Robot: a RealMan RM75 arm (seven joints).
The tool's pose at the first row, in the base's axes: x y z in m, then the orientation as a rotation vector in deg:
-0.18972, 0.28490, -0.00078, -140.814, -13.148, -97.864
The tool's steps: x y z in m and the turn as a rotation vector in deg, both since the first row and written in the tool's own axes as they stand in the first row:
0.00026, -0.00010, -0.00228, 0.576, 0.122, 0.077
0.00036, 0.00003, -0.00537, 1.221, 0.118, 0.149
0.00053, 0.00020, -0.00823, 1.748, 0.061, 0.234
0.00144, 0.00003, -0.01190, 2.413, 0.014, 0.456
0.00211, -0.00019, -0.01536, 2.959, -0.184, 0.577
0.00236, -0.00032, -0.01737, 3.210, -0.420, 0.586
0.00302, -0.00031, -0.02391, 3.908, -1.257, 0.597
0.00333, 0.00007, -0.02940, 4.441, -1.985, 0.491
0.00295, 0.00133, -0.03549, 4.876, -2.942, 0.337
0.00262, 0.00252, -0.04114, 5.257, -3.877, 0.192
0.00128, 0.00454, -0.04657, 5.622, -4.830, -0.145
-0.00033, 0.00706, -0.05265, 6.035, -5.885, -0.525
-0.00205, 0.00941, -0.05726, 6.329, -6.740, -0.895
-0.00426, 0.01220, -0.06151, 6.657, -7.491, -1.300
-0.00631, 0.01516, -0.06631, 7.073, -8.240, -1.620
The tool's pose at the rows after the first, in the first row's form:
-0.19174, 0.28455, 0.00026, -140.274, -13.495, -97.672
-0.19451, 0.28381, 0.00141, -139.800, -13.915, -97.295
-0.19704, 0.28308, 0.00256, -139.453, -14.229, -96.913
-0.20013, 0.28255, 0.00468, -138.957, -14.476, -96.416
-0.20311, 0.28210, 0.00652, -138.711, -14.771, -95.845
-0.20489, 0.28183, 0.00745, -138.740, -14.981, -95.430
-0.21066, 0.28054, 0.01033, -138.977, -15.597, -94.069
-0.21551, 0.27908, 0.01251, -139.261, -16.218, -92.967
-0.22096, 0.27661, 0.01422, -139.819, -16.845, -91.660
-0.22601, 0.27429, 0.01583, -140.382, -17.416, -90.400
-0.23104, 0.27117, 0.01640, -141.017, -18.214, -89.191
-0.23665, 0.26741, 0.01692, -141.702, -19.112, -87.841
-0.24099, 0.26410, 0.01684, -142.294, -19.886, -86.784
-0.24508, 0.26042, 0.01616, -142.776, -20.717, -85.841
-0.24958, 0.25647, 0.01581, -143.156, -21.505, -84.822

